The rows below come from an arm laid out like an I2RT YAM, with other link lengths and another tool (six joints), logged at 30 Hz.
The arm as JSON. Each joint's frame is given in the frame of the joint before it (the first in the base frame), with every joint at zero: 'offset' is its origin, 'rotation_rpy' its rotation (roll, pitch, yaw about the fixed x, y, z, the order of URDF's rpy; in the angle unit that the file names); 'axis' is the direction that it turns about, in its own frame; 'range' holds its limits. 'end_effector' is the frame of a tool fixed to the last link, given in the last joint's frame.
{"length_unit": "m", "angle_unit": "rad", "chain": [
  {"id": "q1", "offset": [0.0, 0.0, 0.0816], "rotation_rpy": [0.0, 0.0, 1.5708], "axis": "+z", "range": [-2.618, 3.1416]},
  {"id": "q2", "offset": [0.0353, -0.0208, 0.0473], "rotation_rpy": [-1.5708, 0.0, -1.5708], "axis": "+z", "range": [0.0, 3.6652]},
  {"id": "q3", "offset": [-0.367, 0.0, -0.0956], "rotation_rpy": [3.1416, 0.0, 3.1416], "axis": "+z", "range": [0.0, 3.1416]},
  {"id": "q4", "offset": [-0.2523, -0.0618, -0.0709], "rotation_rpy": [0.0, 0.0, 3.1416], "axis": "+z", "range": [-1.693, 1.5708]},
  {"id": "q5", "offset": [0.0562, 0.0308, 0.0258], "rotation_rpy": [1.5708, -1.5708, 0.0], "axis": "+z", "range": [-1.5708, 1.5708]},
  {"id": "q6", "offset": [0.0, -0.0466, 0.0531], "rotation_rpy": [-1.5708, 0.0, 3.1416], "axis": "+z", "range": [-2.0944, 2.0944]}
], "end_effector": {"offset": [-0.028, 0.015, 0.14], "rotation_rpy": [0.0, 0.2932, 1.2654]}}
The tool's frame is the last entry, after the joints.
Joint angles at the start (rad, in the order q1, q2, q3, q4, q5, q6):
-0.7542, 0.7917, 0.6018, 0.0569, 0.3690, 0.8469
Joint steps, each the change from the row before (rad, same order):
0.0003, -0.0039, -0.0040, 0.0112, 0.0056, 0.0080
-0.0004, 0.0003, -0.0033, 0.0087, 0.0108, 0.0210
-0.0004, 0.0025, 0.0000, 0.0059, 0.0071, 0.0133
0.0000, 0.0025, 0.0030, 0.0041, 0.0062, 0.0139
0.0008, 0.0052, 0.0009, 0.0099, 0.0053, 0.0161
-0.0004, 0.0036, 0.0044, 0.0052, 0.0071, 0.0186
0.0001, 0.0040, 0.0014, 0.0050, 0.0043, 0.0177
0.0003, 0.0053, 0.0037, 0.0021, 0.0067, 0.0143
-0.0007, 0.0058, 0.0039, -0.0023, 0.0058, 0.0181
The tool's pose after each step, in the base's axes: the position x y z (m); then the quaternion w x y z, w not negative. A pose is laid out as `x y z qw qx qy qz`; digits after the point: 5 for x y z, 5 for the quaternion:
0.09500 -0.24161 0.34211 0.28247 0.41211 -0.50858 0.70123
0.09343 -0.24235 0.34183 0.28073 0.40164 -0.51590 0.70265
0.09280 -0.24326 0.34224 0.27972 0.39479 -0.52052 0.70354
0.09246 -0.24409 0.34364 0.27795 0.38761 -0.52485 0.70500
0.09311 -0.24535 0.34463 0.27482 0.37984 -0.52932 0.70711
0.09284 -0.24647 0.34656 0.27200 0.37037 -0.53486 0.70906
0.09316 -0.24737 0.34694 0.26837 0.36322 -0.54006 0.71020
0.09323 -0.24854 0.34762 0.26668 0.35715 -0.54484 0.71026
0.09318 -0.24964 0.34725 0.26426 0.35148 -0.55134 0.70898

